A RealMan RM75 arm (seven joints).
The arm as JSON. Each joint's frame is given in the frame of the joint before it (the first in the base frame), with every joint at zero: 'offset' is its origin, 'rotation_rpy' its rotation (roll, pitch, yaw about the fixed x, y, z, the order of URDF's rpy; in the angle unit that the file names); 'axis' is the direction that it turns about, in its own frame. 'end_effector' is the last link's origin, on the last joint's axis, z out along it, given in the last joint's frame.
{
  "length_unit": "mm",
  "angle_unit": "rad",
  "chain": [
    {
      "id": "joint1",
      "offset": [
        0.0,
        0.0,
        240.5
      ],
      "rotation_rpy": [
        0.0,
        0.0,
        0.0
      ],
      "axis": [
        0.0,
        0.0,
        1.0
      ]
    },
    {
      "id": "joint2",
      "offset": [
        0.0,
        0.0,
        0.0
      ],
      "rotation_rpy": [
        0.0,
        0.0,
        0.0
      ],
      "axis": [
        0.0,
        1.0,
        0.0
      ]
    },
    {
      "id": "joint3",
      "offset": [
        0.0,
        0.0,
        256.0
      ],
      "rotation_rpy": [
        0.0,
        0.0,
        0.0
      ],
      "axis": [
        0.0,
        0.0,
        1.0
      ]
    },
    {
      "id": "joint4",
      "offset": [
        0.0,
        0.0,
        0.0
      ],
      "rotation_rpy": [
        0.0,
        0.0,
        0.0
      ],
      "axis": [
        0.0,
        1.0,
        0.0
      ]
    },
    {
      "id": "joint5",
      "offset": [
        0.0,
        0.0,
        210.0
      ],
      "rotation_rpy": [
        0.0,
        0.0,
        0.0
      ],
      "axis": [
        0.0,
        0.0,
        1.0
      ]
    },
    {
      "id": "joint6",
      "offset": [
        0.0,
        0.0,
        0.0
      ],
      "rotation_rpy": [
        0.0,
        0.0,
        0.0
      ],
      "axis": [
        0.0,
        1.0,
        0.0
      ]
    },
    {
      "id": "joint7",
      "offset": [
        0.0,
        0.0,
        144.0
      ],
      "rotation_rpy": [
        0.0,
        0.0,
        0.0
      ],
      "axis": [
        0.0,
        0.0,
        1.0
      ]
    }
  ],
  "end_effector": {
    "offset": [
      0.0,
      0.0,
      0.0
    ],
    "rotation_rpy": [
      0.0,
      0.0,
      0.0
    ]
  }
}
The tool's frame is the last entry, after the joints.
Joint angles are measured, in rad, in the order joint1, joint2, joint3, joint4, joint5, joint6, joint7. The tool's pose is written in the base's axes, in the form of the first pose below.
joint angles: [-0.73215 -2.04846 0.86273 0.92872 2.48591 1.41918 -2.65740]
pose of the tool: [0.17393, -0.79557, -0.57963, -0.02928, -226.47, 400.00, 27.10]
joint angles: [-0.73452 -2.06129 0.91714 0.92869 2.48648 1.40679 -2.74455]
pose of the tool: [0.16725, -0.78147, -0.60079, -0.01962, -220.72, 398.11, 15.04]
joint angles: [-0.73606 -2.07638 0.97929 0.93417 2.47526 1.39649 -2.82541]
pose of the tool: [0.15762, -0.77144, -0.61635, -0.01199, -211.94, 395.35, 1.63]
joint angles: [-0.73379 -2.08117 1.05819 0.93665 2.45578 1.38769 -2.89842]
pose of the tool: [0.14855, -0.76480, -0.62690, 0.00189, -205.12, 391.31, -10.58]
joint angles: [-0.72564 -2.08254 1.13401 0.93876 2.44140 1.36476 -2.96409]
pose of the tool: [0.14856, -0.75707, -0.63607, 0.01390, -202.51, 387.89, -20.71]
